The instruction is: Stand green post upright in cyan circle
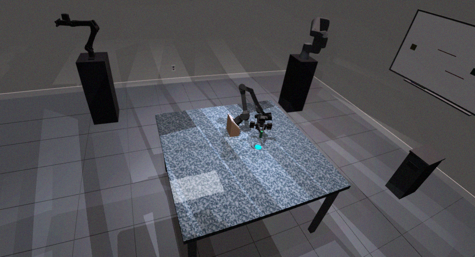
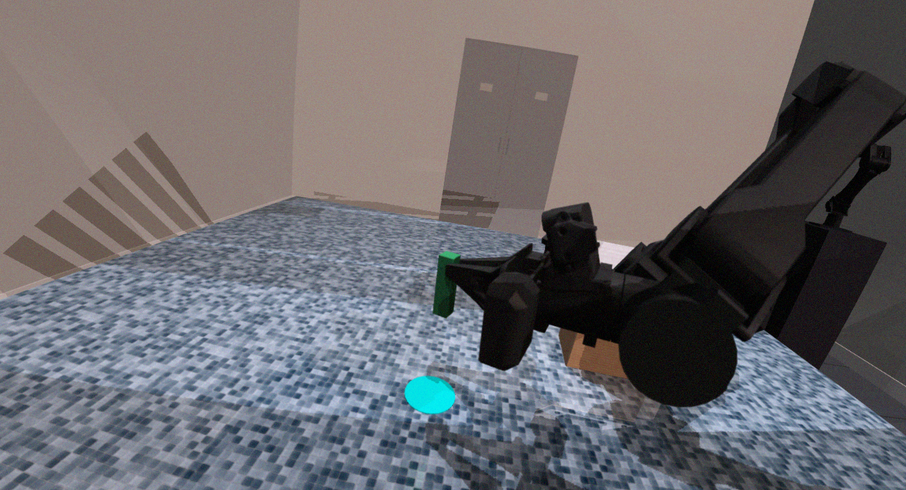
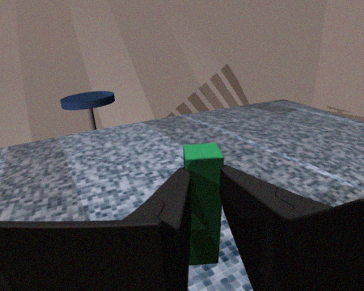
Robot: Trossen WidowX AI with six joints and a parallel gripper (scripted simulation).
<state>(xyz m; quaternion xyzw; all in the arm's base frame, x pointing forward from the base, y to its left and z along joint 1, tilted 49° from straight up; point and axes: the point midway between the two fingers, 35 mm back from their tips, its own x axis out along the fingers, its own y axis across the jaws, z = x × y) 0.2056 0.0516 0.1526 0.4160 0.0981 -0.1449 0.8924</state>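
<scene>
Now: gripper tip 170 mm above the cyan circle. Round my gripper tip: green post 20 mm below.
</scene>
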